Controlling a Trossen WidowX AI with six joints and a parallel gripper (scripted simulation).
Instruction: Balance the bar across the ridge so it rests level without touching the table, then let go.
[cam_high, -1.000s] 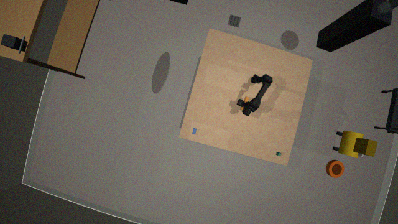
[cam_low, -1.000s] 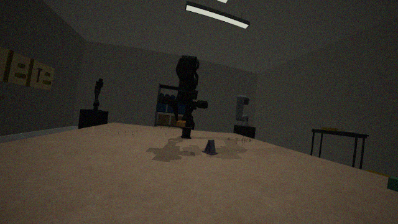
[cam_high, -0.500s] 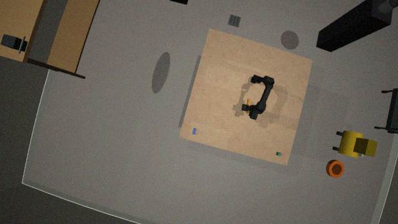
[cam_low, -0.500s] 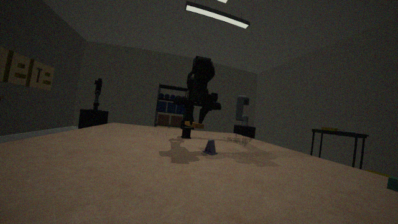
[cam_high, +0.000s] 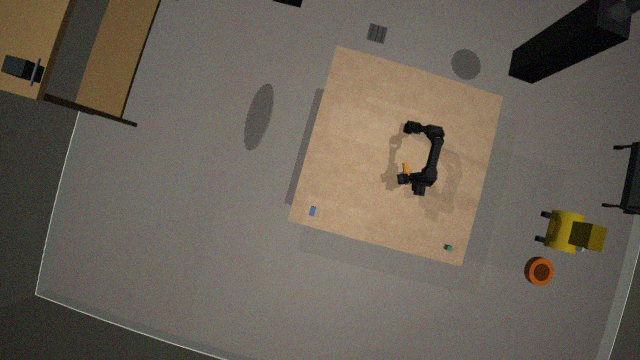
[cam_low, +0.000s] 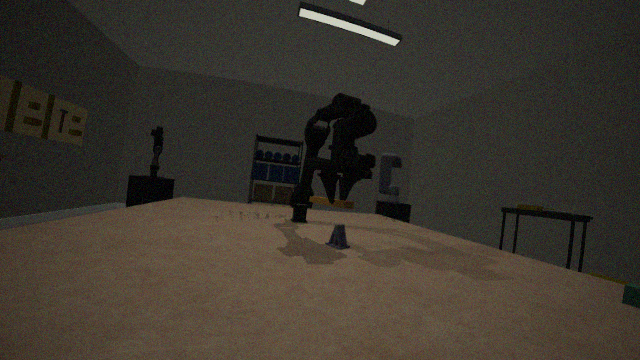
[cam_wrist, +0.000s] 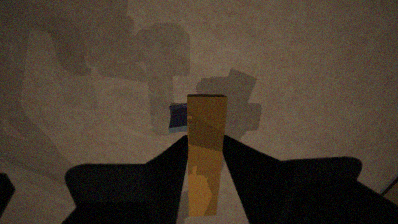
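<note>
Right now my gripper tip is 3 cm past the ridge, 3 cm to the right of it and 6 cm above it. From my gripper tip the other things lie so: small blue block: 38 cm ahead, 53 cm to the right, 11 cm below; then bar: 3 cm behind, 1 cm to the right; then small green block: 38 cm ahead, 47 cm to the left, 10 cm below.
</note>
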